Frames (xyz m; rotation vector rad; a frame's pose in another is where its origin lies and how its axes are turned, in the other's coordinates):
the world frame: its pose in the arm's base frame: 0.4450 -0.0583 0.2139 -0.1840 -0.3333 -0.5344
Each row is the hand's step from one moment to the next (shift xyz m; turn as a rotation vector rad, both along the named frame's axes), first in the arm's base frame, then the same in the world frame.
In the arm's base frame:
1: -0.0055 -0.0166 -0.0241 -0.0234 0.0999 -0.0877
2: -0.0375 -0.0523 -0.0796 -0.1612 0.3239 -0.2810
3: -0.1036 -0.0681 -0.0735 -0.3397 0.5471 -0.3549
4: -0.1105 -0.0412 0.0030 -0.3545 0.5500 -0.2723
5: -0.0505 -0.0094 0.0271 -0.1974 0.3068 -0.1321
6: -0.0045 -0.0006 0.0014 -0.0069 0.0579 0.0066
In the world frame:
1: -0.0053 -0.0149 -0.0252 -0.0969 0.0797 -0.0498
2: -0.0343 -0.0572 -0.0776 -0.3821 0.2131 -0.1358
3: -0.0782 -0.1059 -0.0587 -0.6572 0.3142 -0.1003
4: -0.0690 -0.0933 0.0212 -0.6410 0.3018 -0.0189
5: -0.0268 -0.0368 0.0360 -0.3502 0.1669 0.0078
6: -0.0029 -0.0030 0.0023 -0.0303 0.0448 0.0228

